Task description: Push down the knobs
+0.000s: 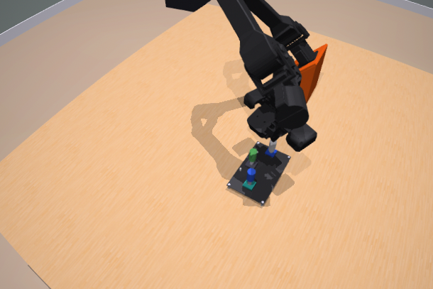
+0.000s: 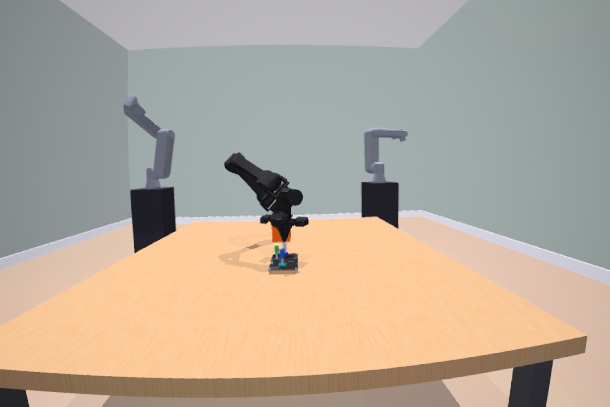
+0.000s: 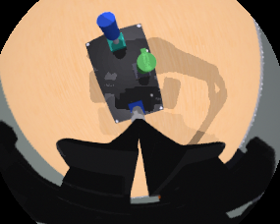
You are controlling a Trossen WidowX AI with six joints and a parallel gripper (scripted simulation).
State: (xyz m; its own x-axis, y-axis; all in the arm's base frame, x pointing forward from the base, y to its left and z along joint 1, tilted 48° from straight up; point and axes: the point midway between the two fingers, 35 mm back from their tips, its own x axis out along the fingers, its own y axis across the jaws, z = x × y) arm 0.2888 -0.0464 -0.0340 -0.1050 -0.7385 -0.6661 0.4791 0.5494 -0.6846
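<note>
Now: the blue potentiometer 30 mm below my gripper tip. Also, from my gripper tip: green knob 60 mm ahead, 30 mm to the right, 10 mm below.
</note>
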